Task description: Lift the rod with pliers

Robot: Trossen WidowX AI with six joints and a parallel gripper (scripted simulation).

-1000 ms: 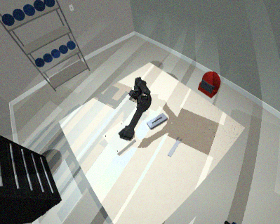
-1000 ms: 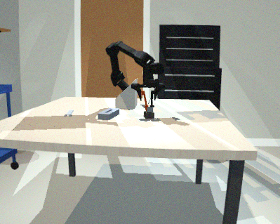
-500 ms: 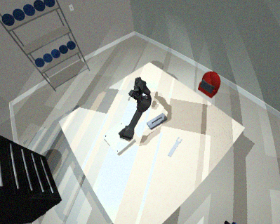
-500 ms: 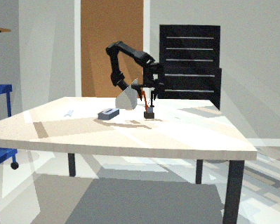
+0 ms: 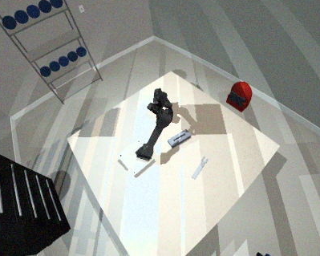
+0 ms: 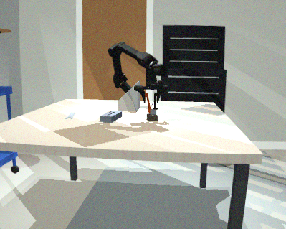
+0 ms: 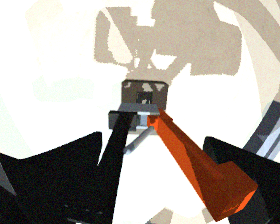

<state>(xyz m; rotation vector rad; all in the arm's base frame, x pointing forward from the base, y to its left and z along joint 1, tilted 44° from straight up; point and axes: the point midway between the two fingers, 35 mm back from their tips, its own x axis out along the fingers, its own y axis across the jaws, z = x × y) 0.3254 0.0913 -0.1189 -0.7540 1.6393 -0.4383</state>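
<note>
Now: gripper tip 90 mm above the holster and 10 mm to the right of it. The rest, counted from my gripper tip: grey channel block: 230 mm to the right, 80 mm below, 20 mm behind; flat forked metal piece: 490 mm to the right, 100 mm below, 70 mm behind.
</note>
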